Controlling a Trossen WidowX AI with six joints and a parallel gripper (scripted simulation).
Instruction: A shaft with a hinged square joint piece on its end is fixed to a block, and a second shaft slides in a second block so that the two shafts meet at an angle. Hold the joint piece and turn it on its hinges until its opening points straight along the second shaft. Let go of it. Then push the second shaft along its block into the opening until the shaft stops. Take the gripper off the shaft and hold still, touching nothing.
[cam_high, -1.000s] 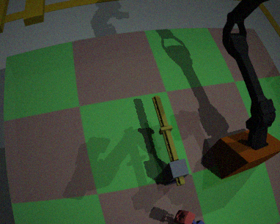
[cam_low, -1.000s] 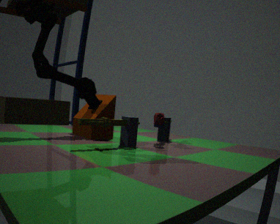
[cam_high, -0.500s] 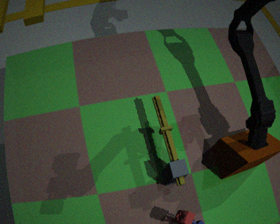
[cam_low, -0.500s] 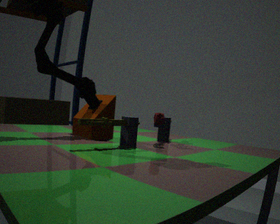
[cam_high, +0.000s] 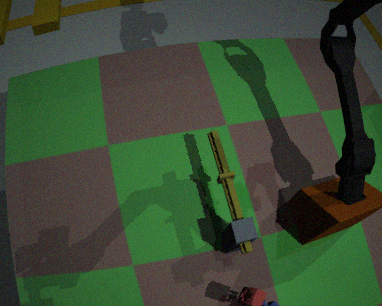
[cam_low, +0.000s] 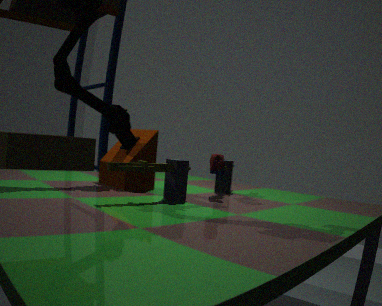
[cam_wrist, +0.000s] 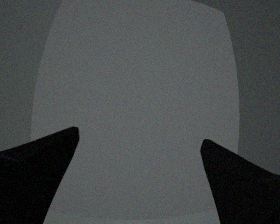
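My gripper tip is 37 cm short of the square joint piece, 44 cm to the right of it and 71 cm above it.
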